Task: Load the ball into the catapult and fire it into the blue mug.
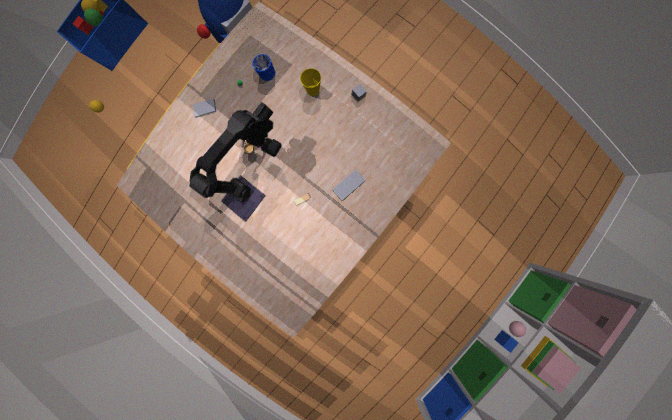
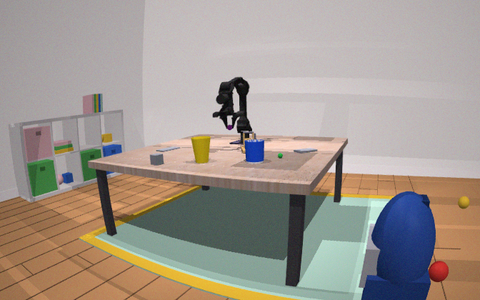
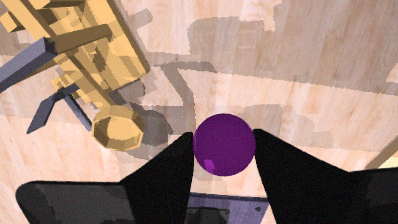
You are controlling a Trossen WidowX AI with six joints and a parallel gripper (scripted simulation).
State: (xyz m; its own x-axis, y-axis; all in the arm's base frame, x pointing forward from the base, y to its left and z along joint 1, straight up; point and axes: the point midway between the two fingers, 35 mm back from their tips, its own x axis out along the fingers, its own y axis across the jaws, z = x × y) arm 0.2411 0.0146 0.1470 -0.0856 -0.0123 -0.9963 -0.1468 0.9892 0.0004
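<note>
Right now the wooden catapult is 120 mm to the left of my gripper tip and 70 mm below it. Round my gripper tip: small wooden block: 260 mm to the right, 110 mm below, 90 mm behind; purple ball: 10 mm above; yellow cup: 380 mm ahead, 90 mm below, 30 mm to the left.
</note>
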